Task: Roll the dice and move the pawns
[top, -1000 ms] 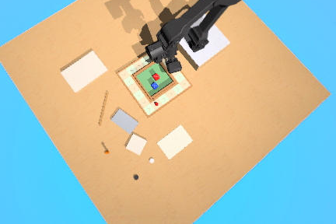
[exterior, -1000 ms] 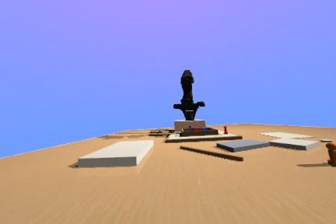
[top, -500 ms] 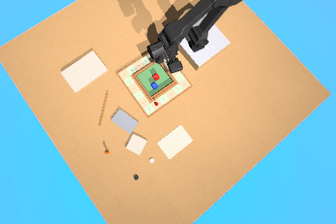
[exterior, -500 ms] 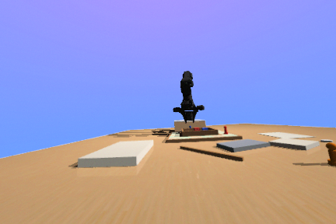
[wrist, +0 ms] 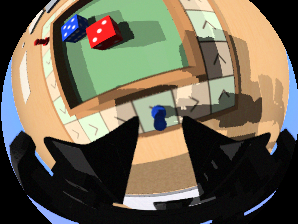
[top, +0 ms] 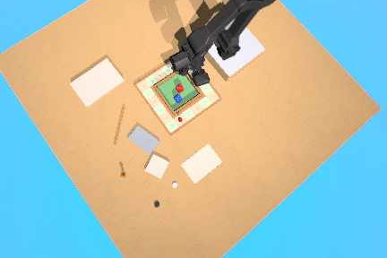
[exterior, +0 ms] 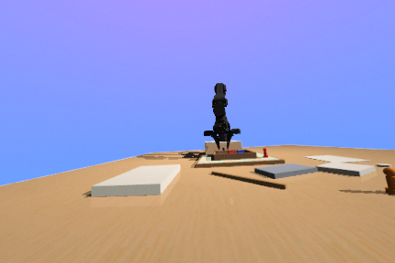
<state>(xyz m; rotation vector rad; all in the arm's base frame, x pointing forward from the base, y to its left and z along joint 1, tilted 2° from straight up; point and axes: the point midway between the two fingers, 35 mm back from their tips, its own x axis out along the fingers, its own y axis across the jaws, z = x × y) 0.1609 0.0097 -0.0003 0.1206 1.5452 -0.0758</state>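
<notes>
My gripper tip is now 1 cm above the blue pawn. Round my gripper tip: green tray 10 cm ahead, 4 cm to the left, 3 cm below; red pawn 17 cm to the left, 15 cm ahead, 1 cm below; grey slab 33 cm ahead, 17 cm to the left, 3 cm below.
</notes>
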